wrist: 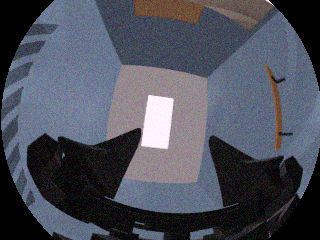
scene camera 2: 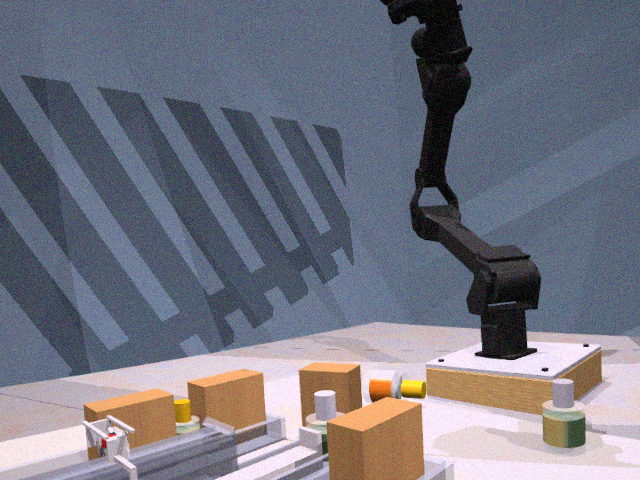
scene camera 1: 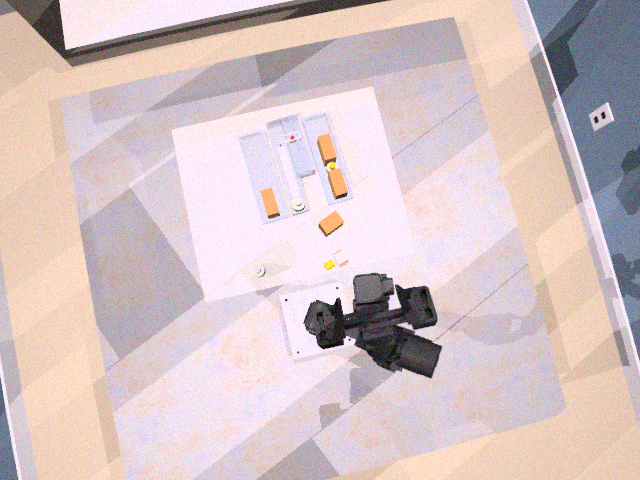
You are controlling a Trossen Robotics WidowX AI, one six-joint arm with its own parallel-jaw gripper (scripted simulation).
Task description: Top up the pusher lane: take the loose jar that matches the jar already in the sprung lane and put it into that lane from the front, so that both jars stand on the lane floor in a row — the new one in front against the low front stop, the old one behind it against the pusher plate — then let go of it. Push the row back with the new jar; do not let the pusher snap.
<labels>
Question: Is the gripper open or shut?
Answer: Open.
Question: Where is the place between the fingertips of the gripper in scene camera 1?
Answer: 367,293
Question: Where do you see a jar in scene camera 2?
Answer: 564,428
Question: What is the gripper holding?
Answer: Nothing.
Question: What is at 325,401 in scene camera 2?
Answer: A jar.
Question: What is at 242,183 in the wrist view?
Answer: The gripper.
</labels>
